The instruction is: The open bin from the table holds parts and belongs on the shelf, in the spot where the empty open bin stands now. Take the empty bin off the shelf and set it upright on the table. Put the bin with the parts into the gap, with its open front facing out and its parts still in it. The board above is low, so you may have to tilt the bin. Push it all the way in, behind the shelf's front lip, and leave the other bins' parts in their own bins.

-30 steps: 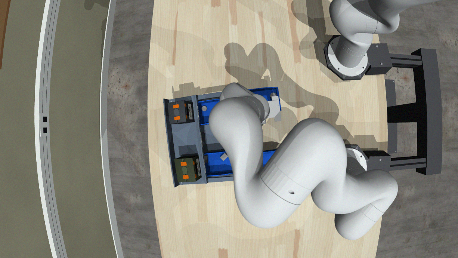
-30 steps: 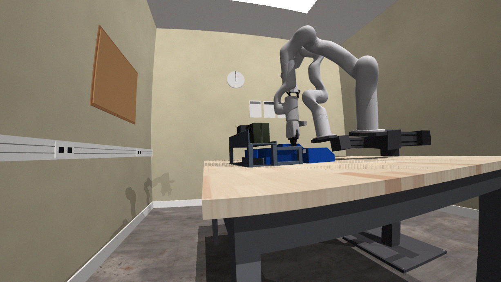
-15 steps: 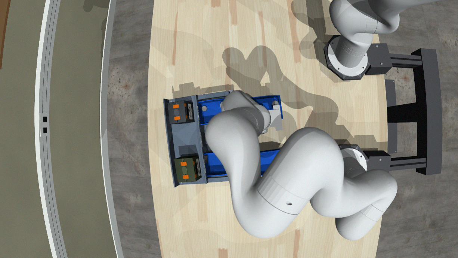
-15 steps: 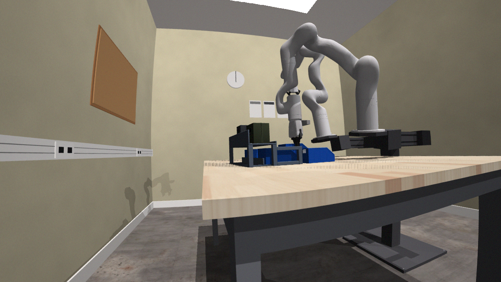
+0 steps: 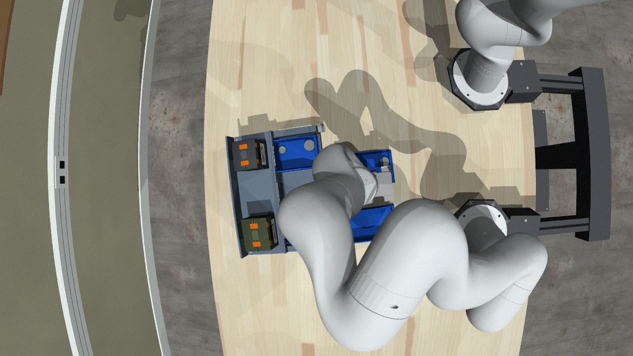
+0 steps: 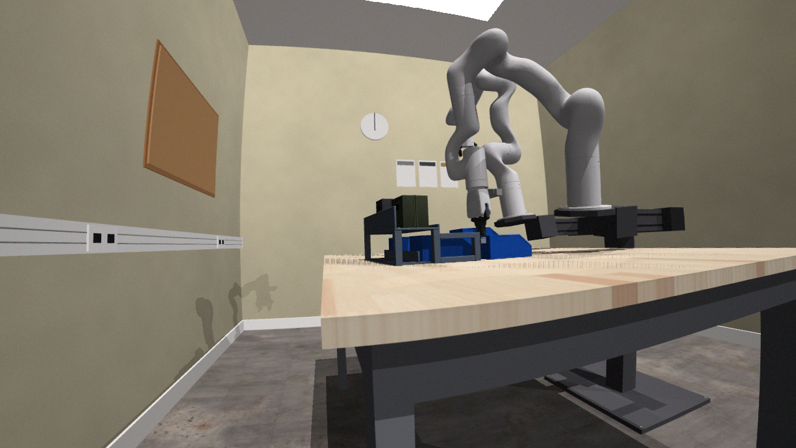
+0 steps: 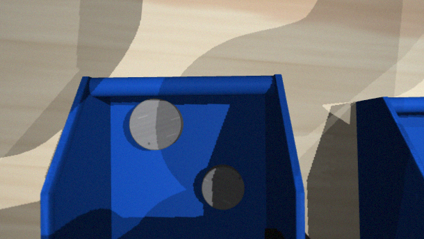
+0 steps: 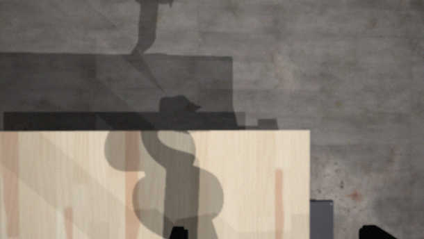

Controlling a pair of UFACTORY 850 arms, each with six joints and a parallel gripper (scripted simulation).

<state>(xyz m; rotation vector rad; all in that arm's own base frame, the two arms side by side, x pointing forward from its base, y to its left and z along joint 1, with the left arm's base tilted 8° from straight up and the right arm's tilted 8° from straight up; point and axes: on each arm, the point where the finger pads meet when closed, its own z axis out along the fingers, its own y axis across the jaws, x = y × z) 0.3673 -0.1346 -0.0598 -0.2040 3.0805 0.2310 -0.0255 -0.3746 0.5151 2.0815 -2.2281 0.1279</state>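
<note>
Now: left hand 180 mm short of the square grey part, 110 mm to the right of it and 80 mm above it. Also, from my left hand: grey shelf: 250 mm ahead, 30 mm to the left, 30 mm below.
</note>
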